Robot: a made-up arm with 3 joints.
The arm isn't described. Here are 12 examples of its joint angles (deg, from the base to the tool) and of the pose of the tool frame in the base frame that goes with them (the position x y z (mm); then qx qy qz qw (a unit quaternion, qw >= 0)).
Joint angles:
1: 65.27 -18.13 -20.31
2: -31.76 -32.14 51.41
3: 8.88 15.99 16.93
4: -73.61 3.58 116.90
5: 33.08 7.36 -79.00
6: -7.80 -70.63 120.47
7: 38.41 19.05 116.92
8: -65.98 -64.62 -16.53
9: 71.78 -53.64 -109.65
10: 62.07 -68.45 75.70
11: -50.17 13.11 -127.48
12: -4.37 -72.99 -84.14
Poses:
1: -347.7 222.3 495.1 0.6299 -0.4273 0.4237 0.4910
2: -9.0 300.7 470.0 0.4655 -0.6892 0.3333 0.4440
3: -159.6 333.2 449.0 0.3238 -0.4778 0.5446 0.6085
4: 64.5 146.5 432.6 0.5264 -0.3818 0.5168 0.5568
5: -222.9 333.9 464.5 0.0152 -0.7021 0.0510 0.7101
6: -79.6 309.2 482.0 -0.5779 0.5081 -0.5696 0.2887
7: -228.8 265.8 466.4 -0.5695 -0.2343 -0.7821 0.0949
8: 96.0 190.7 500.9 0.0886 -0.8169 -0.4071 0.3988
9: -327.3 222.1 524.2 0.2459 -0.2744 -0.0539 0.9281
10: -310.5 202.8 507.9 -0.9041 0.1776 -0.2760 0.2736
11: 77.0 207.6 429.2 -0.7025 -0.3306 -0.5470 0.3130
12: -61.9 324.9 528.7 0.2385 -0.3664 -0.5723 0.6938
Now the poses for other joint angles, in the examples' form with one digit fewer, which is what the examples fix.
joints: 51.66 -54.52 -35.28
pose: -299 267 537 0.674 -0.377 0.067 0.632
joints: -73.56 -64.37 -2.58
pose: 102 166 495 0.064 -0.867 -0.320 0.376
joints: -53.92 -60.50 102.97
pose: 50 223 463 0.401 -0.723 0.548 0.125
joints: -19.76 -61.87 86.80
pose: -50 304 482 0.598 -0.659 0.455 0.017
